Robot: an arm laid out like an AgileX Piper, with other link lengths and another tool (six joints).
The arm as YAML. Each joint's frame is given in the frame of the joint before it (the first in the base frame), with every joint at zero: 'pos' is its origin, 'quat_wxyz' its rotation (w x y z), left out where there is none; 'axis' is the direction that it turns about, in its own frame. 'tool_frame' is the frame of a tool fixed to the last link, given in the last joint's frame.
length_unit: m
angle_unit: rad
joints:
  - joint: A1
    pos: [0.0, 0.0, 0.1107]
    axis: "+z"
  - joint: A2
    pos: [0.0, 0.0, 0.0]
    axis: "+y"
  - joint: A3
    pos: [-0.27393, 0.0, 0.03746]
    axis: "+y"
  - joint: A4
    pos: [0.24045, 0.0, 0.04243]
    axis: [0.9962, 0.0, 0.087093]
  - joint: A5
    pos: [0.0, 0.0, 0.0]
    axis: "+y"
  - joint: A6
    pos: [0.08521, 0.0, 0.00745]
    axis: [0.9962, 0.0, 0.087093]
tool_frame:
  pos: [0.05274, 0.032, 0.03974]
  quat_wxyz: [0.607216, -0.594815, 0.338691, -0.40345]
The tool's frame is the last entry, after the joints.
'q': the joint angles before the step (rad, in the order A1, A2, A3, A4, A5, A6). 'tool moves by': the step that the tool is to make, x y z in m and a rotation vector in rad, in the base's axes. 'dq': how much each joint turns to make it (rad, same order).
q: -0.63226 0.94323 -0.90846 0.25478 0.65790 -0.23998
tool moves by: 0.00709 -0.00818 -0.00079 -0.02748 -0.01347 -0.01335
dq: -0.00004 0.03119 -0.00001 -0.01199 -0.05963 -0.00334
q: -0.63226 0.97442 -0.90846 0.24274 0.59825 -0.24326
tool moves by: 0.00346 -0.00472 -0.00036 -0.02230 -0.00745 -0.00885
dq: 0.00002 0.01563 0.00129 -0.01373 -0.03714 0.00003
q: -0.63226 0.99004 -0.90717 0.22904 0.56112 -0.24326
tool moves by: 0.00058 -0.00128 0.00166 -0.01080 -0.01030 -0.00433
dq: 0.00000 0.00148 0.00000 -0.00357 -0.01672 0.00109
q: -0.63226 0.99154 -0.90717 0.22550 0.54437 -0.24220
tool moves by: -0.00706 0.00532 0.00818 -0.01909 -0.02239 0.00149
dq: 0.00001 -0.03611 0.00001 -0.00216 0.00692 0.00003
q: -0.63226 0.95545 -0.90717 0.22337 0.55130 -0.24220
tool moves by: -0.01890 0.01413 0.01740 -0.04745 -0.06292 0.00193
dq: -0.00002 -0.09461 0.01236 0.00103 0.00381 -0.00230
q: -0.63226 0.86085 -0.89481 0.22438 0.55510 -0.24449
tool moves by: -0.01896 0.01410 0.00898 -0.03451 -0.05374 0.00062
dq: 0.00001 -0.09449 0.03069 0.00396 0.00006 0.00001
